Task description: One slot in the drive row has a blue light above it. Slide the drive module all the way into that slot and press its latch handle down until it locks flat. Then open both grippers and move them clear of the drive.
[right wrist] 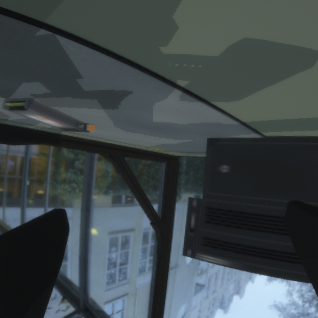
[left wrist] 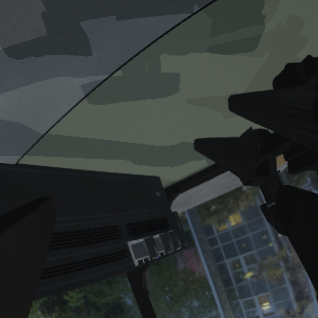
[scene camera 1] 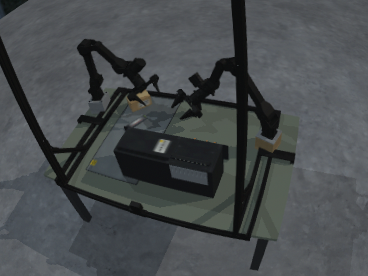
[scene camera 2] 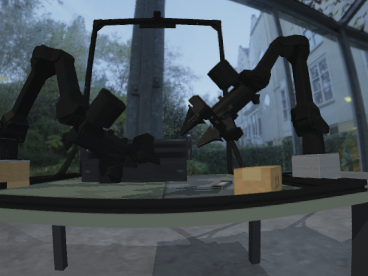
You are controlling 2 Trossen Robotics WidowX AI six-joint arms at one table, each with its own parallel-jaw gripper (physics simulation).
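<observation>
The drive module lies on the grey mat, behind the enclosure in scene camera 1, with an orange piece at one end. The black drive enclosure stands on the table. Silver drive fronts show in the left wrist view. No blue light can be made out. My left gripper is open and empty above the mat area. My right gripper is open and empty, low behind the enclosure and apart from the module.
A cardboard box stands near the module, by the table edge. A black frame rises around the table. In scene camera 2 my right gripper covers part of the enclosure. The two grippers are near each other.
</observation>
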